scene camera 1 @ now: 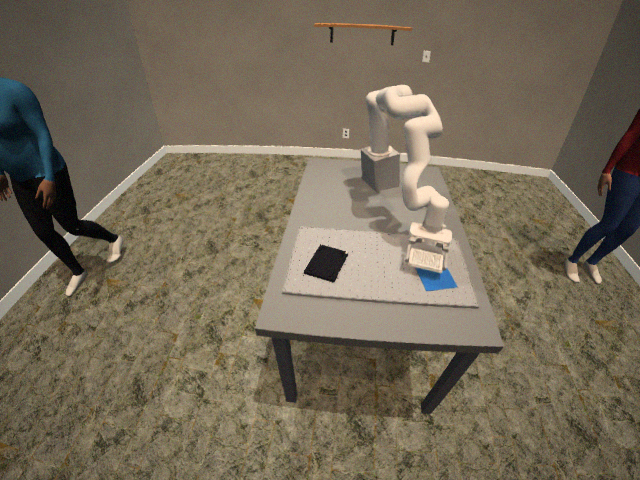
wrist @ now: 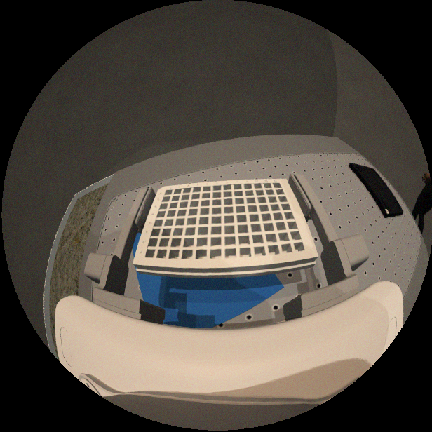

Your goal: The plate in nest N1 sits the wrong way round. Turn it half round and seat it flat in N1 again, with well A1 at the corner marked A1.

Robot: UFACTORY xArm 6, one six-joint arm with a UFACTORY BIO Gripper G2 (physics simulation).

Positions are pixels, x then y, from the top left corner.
Labels:
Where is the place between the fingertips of my gripper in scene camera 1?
At 425,265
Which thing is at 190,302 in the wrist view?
A blue sheet.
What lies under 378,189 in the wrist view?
A black nest.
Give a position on a cream well plate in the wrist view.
231,228

